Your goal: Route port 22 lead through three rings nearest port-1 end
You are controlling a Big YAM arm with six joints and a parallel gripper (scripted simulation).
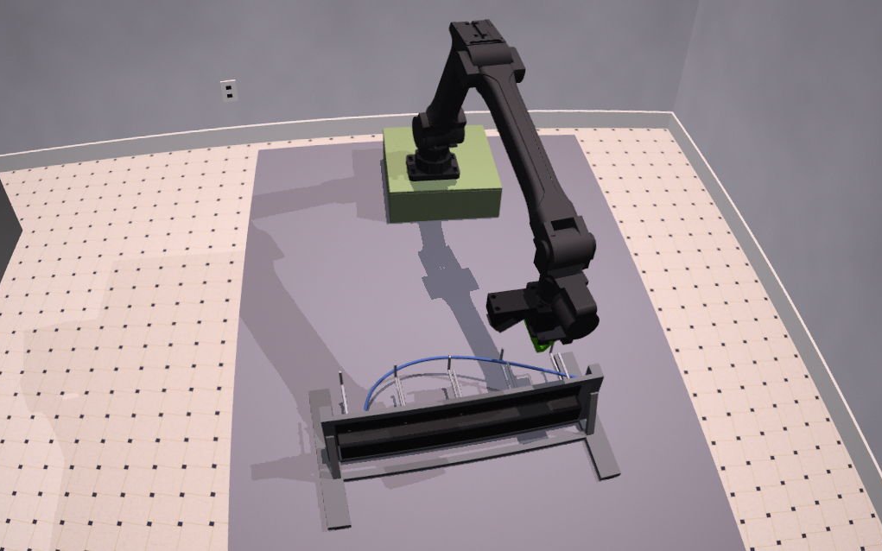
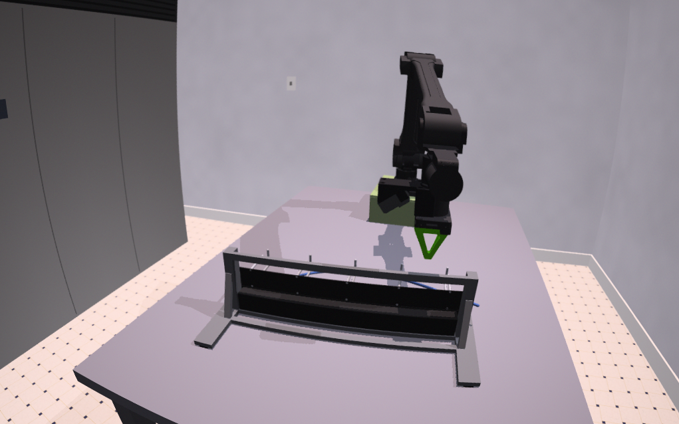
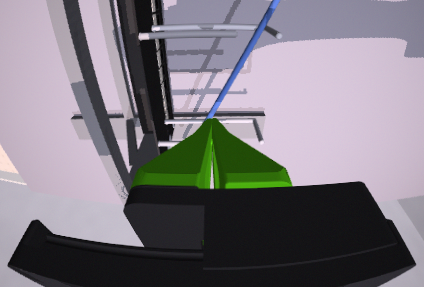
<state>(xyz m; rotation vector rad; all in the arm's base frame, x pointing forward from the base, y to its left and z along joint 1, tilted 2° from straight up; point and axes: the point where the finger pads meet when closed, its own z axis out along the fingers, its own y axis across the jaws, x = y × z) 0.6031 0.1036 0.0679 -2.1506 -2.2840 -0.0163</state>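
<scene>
My hand is 80 mm short of the rack, 150 mm to the left of it and 80 mm above it.
</scene>
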